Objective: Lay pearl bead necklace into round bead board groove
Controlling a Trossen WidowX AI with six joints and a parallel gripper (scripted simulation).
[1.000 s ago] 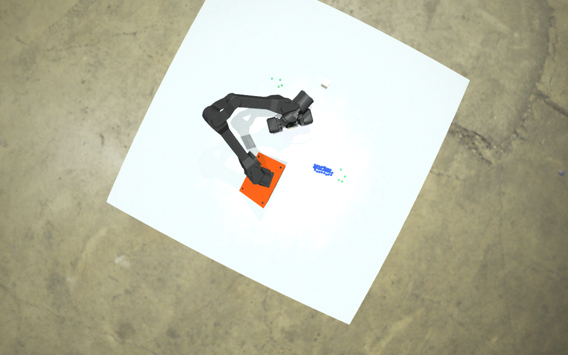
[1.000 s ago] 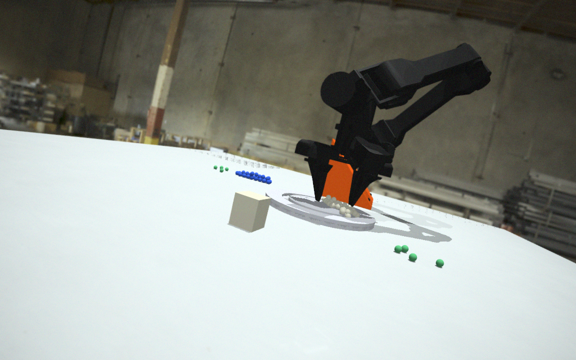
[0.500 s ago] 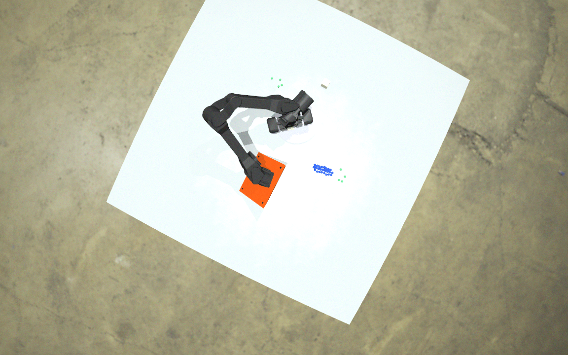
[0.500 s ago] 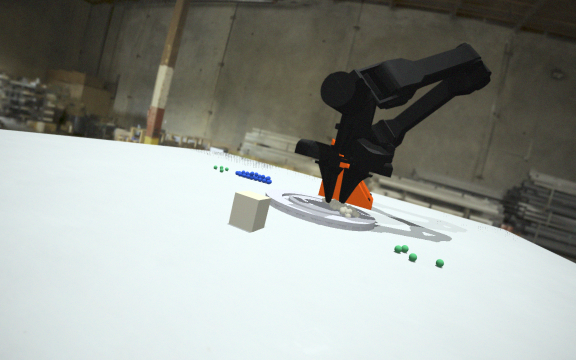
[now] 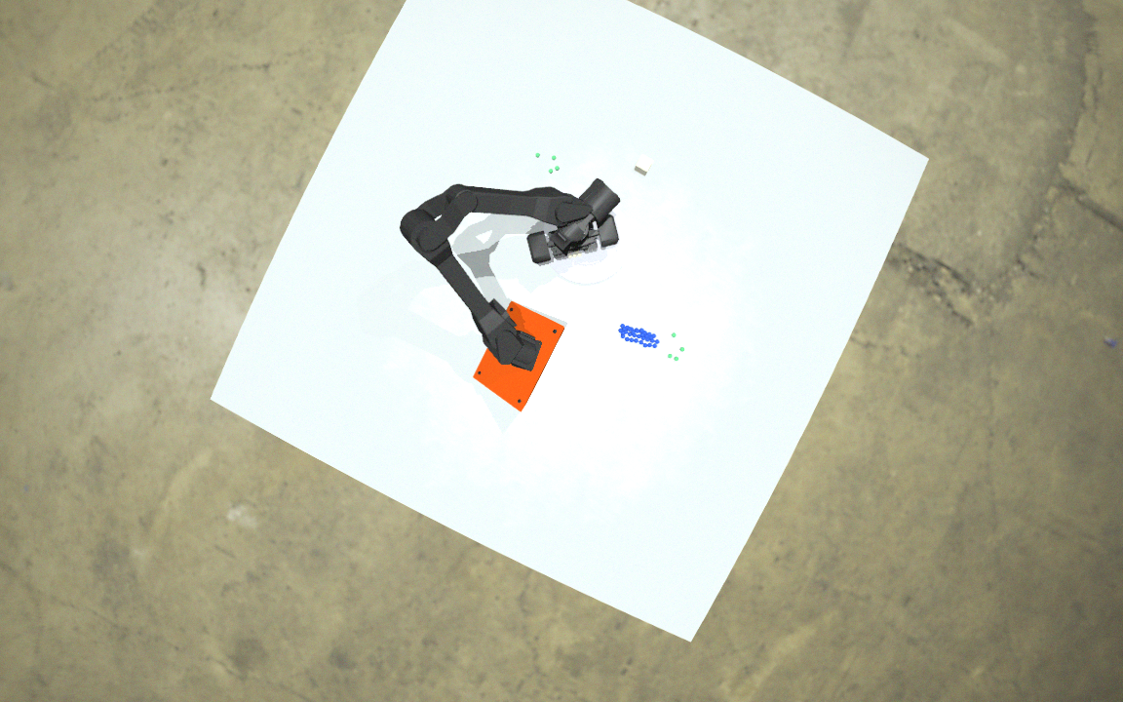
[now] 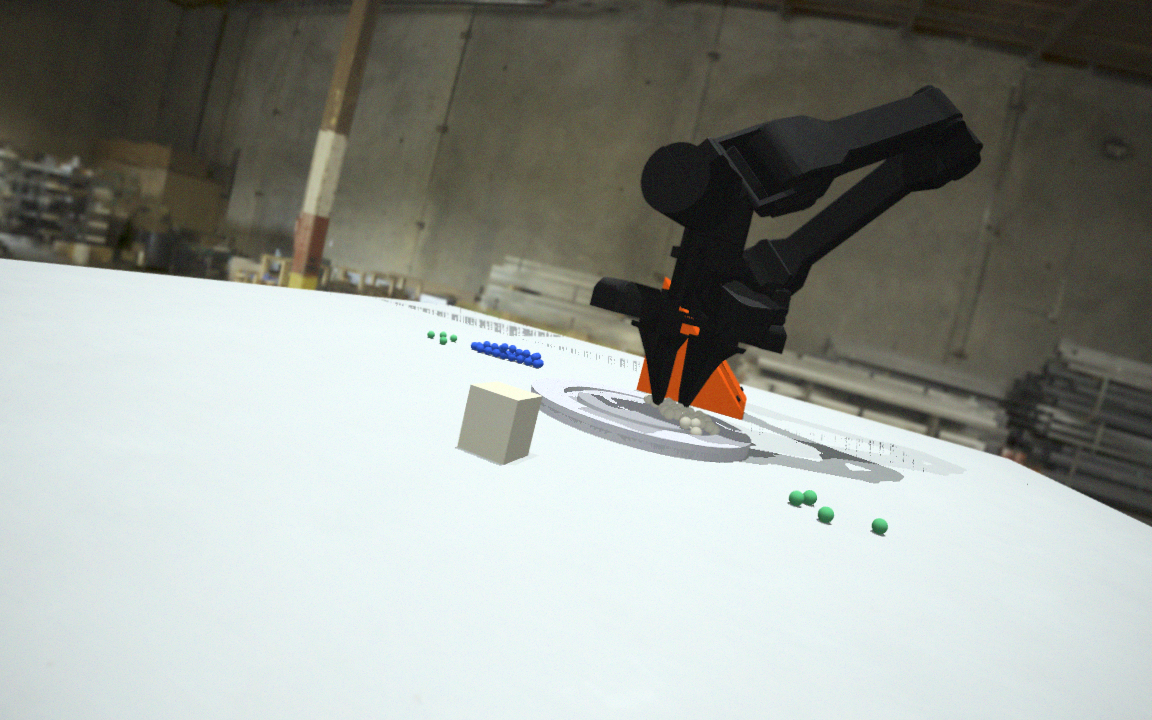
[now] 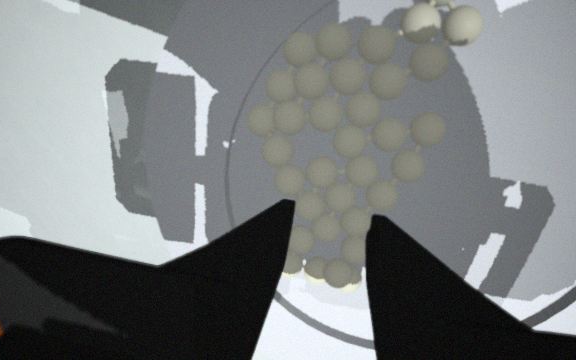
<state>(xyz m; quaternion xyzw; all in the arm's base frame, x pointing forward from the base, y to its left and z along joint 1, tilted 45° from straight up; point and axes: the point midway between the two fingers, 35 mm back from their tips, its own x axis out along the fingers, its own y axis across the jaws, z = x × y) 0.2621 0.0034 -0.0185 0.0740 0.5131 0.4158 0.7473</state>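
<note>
Now: the round bead board 30 mm ahead of my gripper tip, 20 mm to the right of it and 10 mm below it. Round my gripper tip: cream cube 230 mm ahead, 90 mm to the right.
</note>
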